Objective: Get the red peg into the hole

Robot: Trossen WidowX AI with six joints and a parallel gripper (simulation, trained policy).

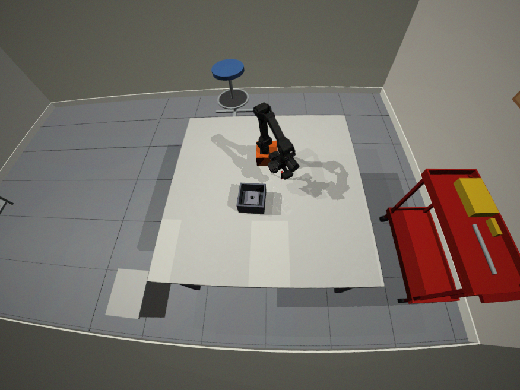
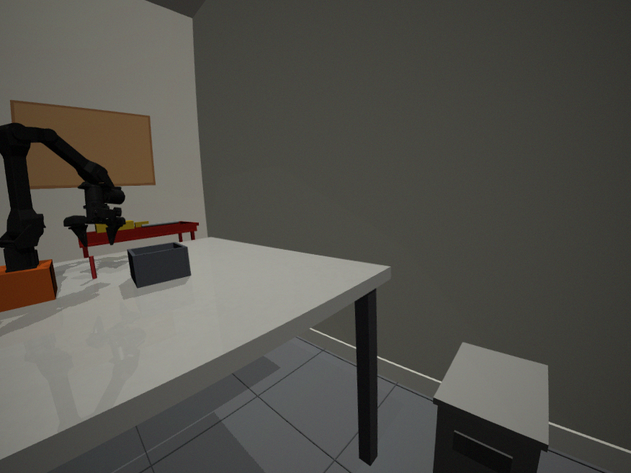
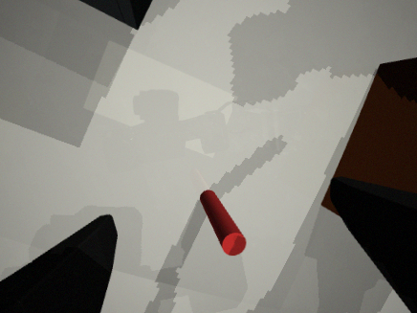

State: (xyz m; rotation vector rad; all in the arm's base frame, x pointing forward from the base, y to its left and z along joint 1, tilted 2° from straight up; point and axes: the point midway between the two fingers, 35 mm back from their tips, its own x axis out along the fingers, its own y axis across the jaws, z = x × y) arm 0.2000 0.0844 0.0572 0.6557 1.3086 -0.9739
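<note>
Right now my gripper tip is 30 mm past the red peg, 30 mm to the right of it and 80 mm above it. The rest, counted from my gripper tip: light grey plate 140 mm ahead, 170 mm to the right, 70 mm below; dark grey box 140 mm ahead, 170 mm to the right, 90 mm below.
</note>
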